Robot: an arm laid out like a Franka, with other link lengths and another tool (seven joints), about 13 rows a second.
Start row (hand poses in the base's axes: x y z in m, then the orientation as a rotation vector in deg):
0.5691 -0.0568 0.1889 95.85 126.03 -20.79
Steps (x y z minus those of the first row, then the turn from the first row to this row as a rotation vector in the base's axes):
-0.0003 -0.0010 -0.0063 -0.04 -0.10 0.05
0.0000 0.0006 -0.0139 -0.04 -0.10 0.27
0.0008 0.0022 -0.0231 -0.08 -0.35 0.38
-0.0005 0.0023 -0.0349 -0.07 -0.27 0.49
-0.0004 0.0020 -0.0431 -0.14 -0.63 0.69
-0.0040 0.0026 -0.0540 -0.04 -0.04 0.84
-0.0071 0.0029 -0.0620 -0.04 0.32 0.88
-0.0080 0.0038 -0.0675 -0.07 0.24 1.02
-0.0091 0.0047 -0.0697 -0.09 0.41 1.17
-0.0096 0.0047 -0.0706 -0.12 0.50 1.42
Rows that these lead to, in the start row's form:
0.5688 -0.0578 0.1826 95.75 125.97 -20.73
0.5691 -0.0562 0.1750 95.50 126.14 -20.67
0.5699 -0.0546 0.1658 95.31 126.02 -20.45
0.5686 -0.0545 0.1540 95.20 126.17 -20.49
0.5687 -0.0548 0.1458 94.87 126.02 -20.18
0.5651 -0.0542 0.1349 94.85 126.61 -20.57
0.5620 -0.0539 0.1269 94.86 126.90 -20.89
0.5611 -0.0530 0.1214 94.67 126.93 -20.81
0.5600 -0.0521 0.1192 94.51 127.16 -20.95
0.5595 -0.0521 0.1183 94.22 127.39 -21.00

